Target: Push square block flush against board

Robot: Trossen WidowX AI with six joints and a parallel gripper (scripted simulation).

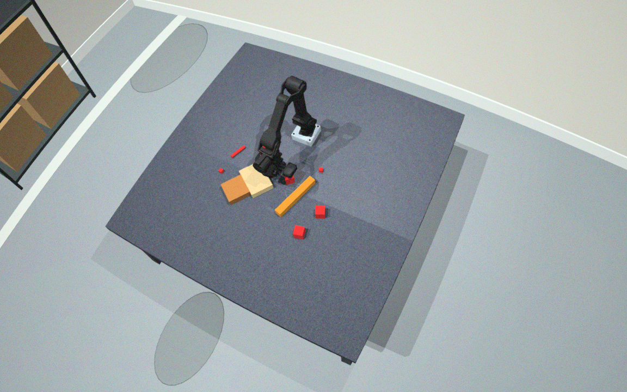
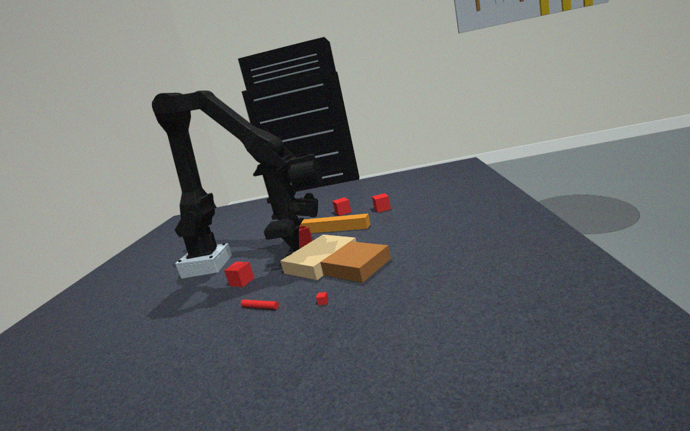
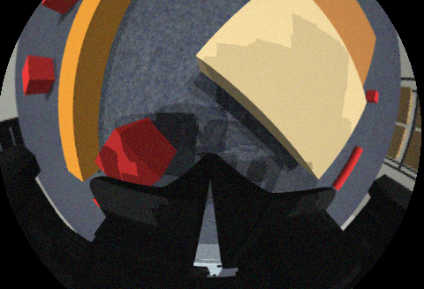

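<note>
My gripper tip is now 60 mm short of the tan block, 80 mm to the left of it and 10 mm below it. Round my gripper tip: red rod: 60 mm behind, 230 mm to the right; orange board: 90 mm ahead, 120 mm to the left, 10 mm above; brown square block: 130 mm ahead, 150 mm to the right, 10 mm above.
</note>
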